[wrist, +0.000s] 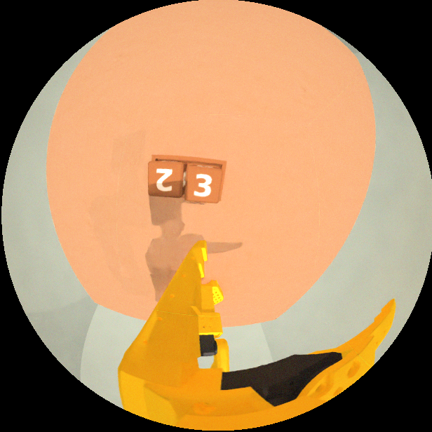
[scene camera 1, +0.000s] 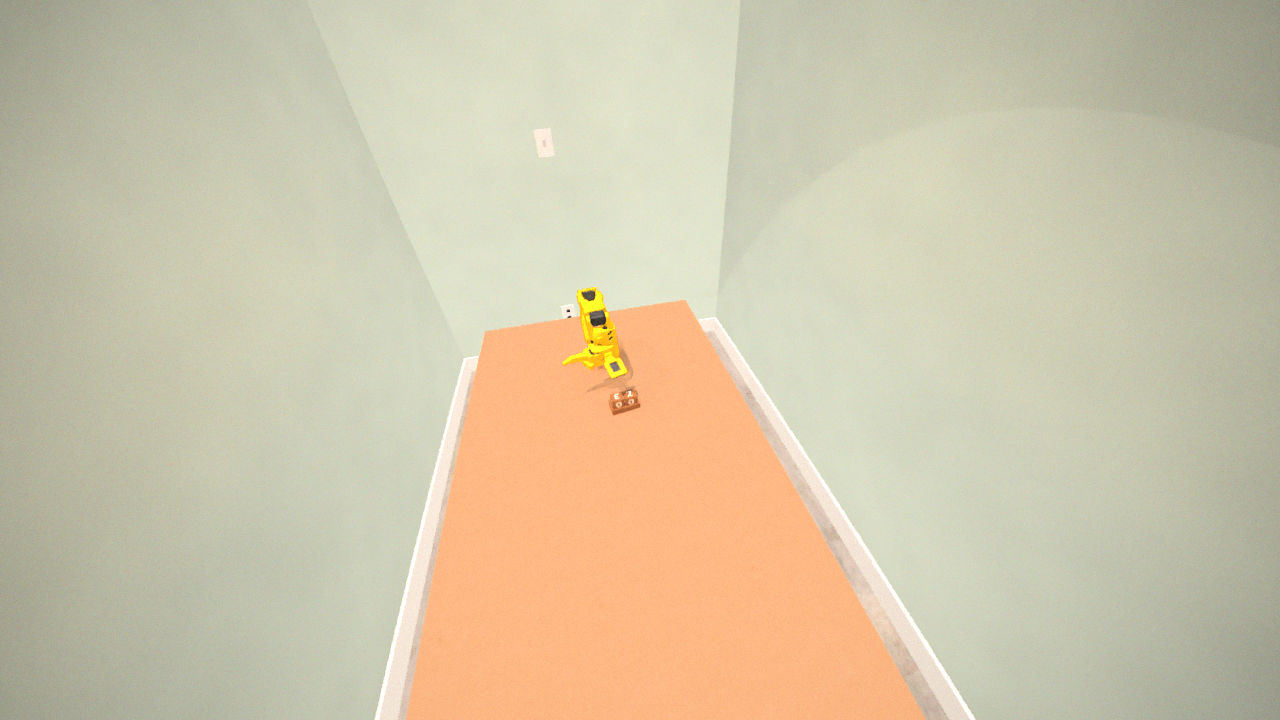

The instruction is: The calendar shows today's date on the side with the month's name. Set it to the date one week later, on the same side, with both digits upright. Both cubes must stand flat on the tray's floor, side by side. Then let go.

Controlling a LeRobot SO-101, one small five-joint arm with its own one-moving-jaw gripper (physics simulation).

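The calendar tray (scene camera 1: pixel 625 410) (wrist: pixel 189 159) stands on the table and holds two brown cubes side by side. The cube with a white 2 (scene camera 1: pixel 630 395) (wrist: pixel 172 172) is on the left in the wrist view, its 2 upside down there. The cube with a white 3 (scene camera 1: pixel 617 399) (wrist: pixel 212 176) is on the right there, its 3 upright. In the scene view the 2 reads upright, the 3 is reversed, and both front faces show 0. Whether the cubes lie fully flat is unclear. My yellow gripper (scene camera 1: pixel 592 368) (wrist: pixel 298 272) is open and empty, behind the tray and apart from both cubes.
The orange table (scene camera 1: pixel 617 555) (wrist: pixel 280 100) carries the arm's base near its far end. Shadows of the arm and gripper fall beside the tray. White wall trim runs along the floor on both sides. A wall socket (scene camera 1: pixel 567 311) is behind the table.
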